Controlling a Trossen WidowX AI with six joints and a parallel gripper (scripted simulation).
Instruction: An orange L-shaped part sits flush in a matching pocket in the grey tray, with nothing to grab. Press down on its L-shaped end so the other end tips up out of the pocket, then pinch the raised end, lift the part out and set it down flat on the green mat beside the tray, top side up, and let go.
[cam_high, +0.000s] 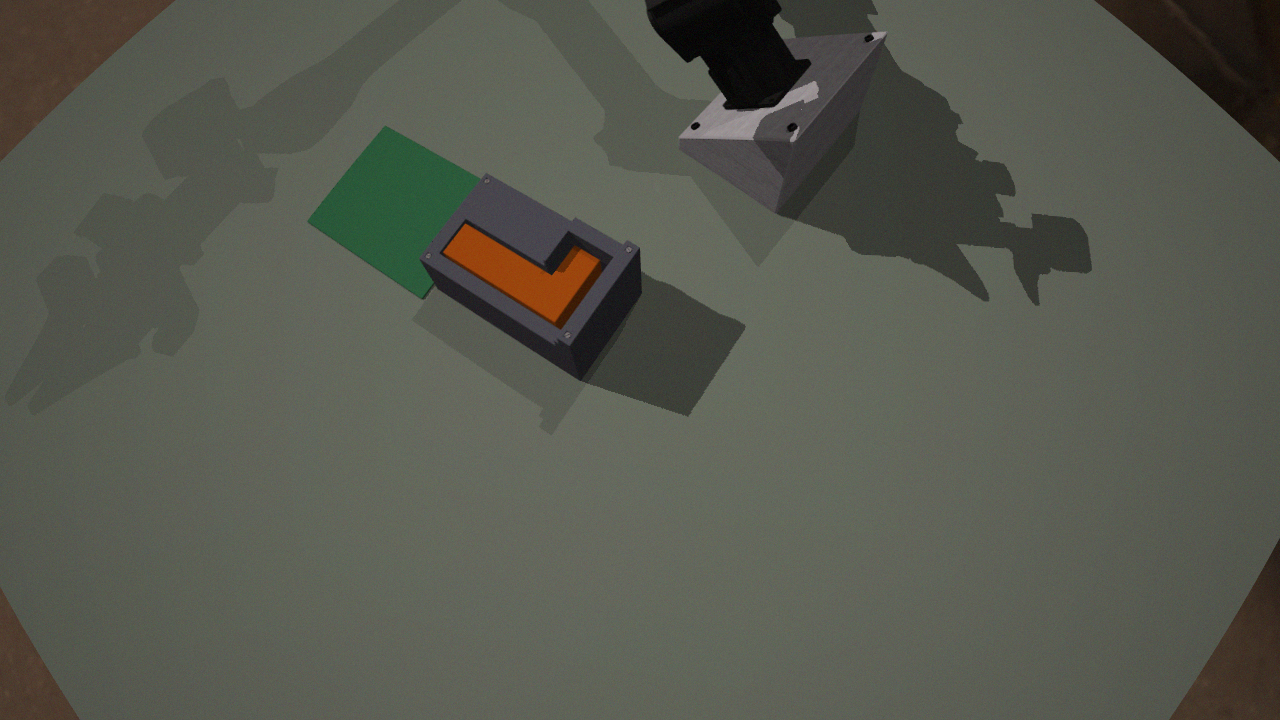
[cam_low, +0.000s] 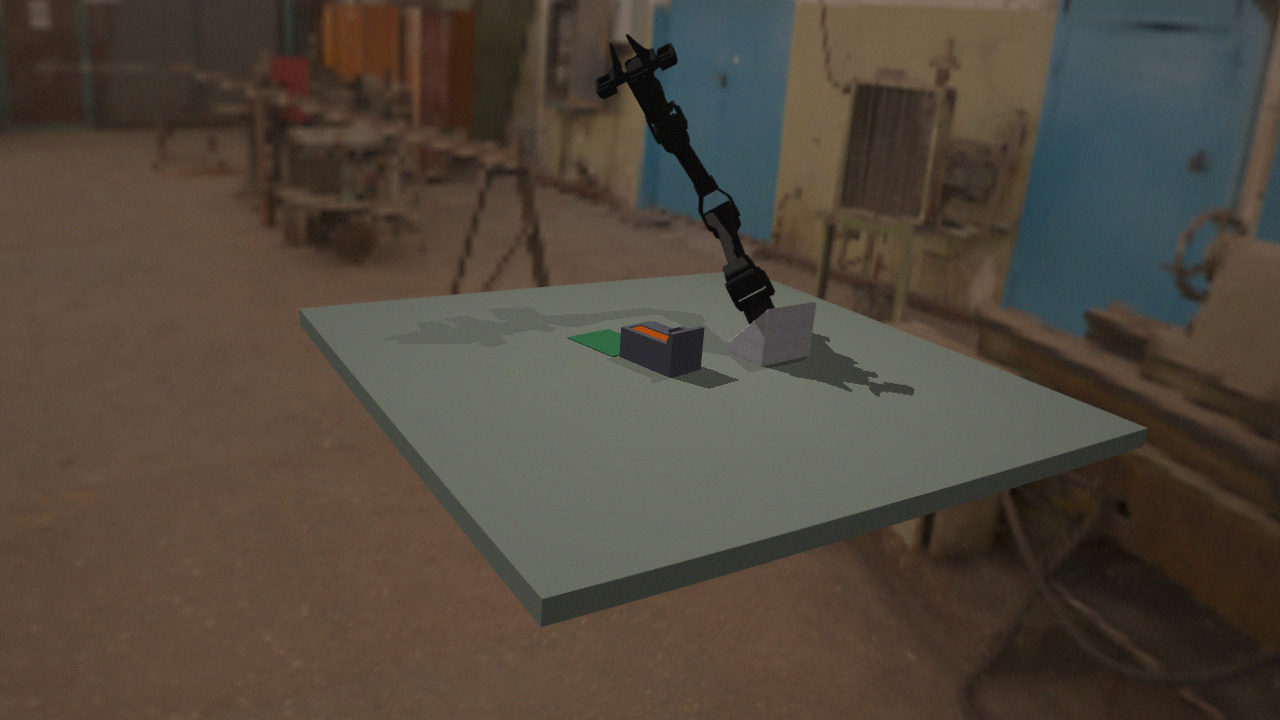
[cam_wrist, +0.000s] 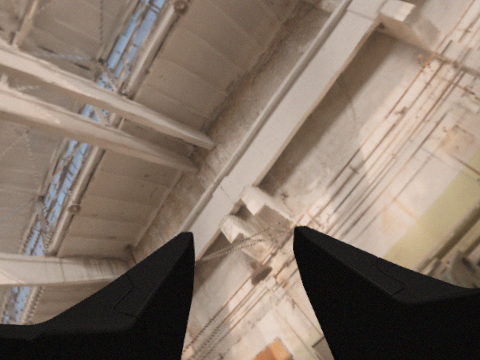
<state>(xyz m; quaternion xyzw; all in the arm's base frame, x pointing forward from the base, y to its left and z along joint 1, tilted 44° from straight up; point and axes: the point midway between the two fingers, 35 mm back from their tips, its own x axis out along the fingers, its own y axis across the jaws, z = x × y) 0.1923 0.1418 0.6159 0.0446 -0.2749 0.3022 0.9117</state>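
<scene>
The orange L-shaped part is 50 mm ahead of my gripper tip, 280 mm to the left of it and 590 mm below it. From my gripper tip the other things lie so: green mat (60 mm ahead, 110 mm to the left, 650 mm below).
</scene>
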